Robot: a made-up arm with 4 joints.
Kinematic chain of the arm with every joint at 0, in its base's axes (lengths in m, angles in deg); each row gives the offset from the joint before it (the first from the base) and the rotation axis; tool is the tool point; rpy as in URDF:
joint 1: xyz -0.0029 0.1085 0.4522 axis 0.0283 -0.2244 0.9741
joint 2: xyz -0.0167 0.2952 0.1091 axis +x
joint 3: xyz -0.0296 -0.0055 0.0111 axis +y
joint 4: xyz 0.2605 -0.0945 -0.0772 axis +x
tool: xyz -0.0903 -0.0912 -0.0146 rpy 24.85 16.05 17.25
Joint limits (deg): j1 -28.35..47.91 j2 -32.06..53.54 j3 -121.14..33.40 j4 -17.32..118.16
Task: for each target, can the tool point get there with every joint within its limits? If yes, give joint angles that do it. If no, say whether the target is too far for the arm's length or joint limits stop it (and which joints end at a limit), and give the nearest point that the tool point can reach.
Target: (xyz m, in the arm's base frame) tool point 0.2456 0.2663 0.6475
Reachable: yes | joints -19.75 3.36 -67.95 104.79
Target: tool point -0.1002 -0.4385 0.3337
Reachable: no: joint limits stop it (at a limit: joint 1, joint 2, joint 3, joint 4) | nearest point -0.0878 0.0646 0.5036 | short by 0.531 m
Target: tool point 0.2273 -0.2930 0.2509
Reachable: no: joint limits stop it (at a limit: joint 1, joint 2) | nearest point 0.1633 0.1311 0.4632 | short by 0.479 m
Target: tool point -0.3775 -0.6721 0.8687
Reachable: no: too far | nearest point -0.1559 0.0802 0.6996 | short by 0.802 m
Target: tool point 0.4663 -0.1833 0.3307
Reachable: no: joint limits stop it (at a limit: joint 1) | nearest point 0.2264 0.1588 0.4606 | short by 0.438 m
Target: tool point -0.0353 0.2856 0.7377
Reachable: yes | joints 39.75 -1.75 -82.86 47.39
